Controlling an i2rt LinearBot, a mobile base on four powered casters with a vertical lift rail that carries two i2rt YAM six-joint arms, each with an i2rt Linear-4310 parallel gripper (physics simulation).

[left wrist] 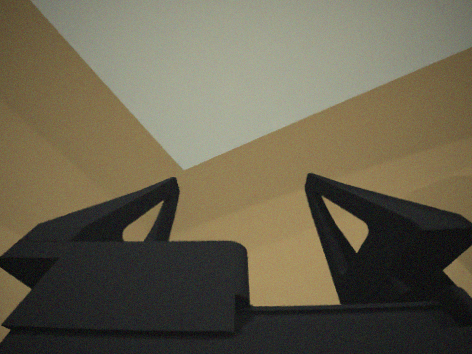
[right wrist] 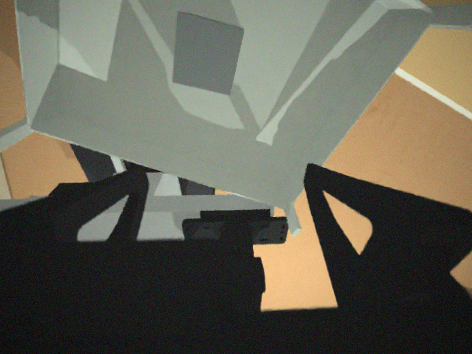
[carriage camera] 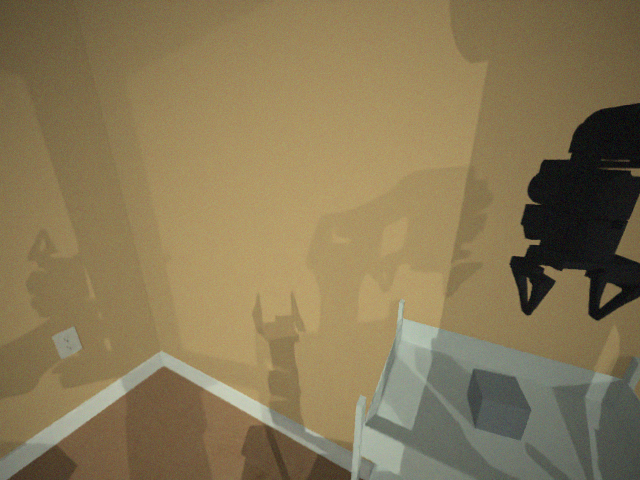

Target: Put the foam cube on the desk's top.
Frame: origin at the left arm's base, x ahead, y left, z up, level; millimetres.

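Where they show: left gripper, between the fingertips: (left wrist: pixel 241 182); right gripper, between the fingertips: (right wrist: pixel 227 173) (carriage camera: pixel 559 315); right arm's base, origin of its link: (right wrist: pixel 235 229).
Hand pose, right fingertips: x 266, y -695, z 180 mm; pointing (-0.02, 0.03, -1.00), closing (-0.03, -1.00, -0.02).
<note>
Things, the pixels of their centre, and the offset from my right fingertips.
- grey foam cube, middle of its body: (right wrist: pixel 208 53) (carriage camera: pixel 495 402) 35 mm ahead, 26 mm left, 221 mm down
- white outlet, middle of its body: (carriage camera: pixel 68 342) 468 mm ahead, 1422 mm left, 522 mm down
A grey foam cube (carriage camera: pixel 498 405) (right wrist: pixel 207 52) sits on the top tray of a pale grey-green cart (carriage camera: pixel 480 351) (right wrist: pixel 125 115), apart from both grippers. My right gripper (carriage camera: pixel 562 315) (right wrist: pixel 227 173) is open and empty, raised above the cart with its fingers pointing down in the carriage view; the cube lies beyond its fingertips in the right wrist view. My left gripper (left wrist: pixel 241 182) is open and empty, facing the upper walls and ceiling. The desk cannot be made out in these views.
The cart's raised rim and corner posts stand around the cube. A tan wall (carriage camera: pixel 232 155) is behind the cart, with a white outlet (carriage camera: pixel 67 342) at the left. My robot's own grey and black parts show below the cart in the right wrist view.
</note>
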